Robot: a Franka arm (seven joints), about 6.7 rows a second.
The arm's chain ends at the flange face. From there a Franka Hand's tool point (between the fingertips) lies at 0.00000 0.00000 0.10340 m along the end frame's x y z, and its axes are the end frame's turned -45 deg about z.
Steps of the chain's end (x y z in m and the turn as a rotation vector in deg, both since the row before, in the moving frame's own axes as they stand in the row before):
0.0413, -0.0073, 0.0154, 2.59, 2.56, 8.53
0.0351, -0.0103, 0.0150, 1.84, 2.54, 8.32
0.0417, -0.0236, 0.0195, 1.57, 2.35, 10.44
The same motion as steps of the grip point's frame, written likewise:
0.0409, 0.0245, 0.0152, 0.02, 3.64, 8.53
0.0376, 0.0188, 0.0148, -0.49, 3.10, 8.32
0.0511, 0.0142, 0.0194, -0.55, 2.77, 10.44

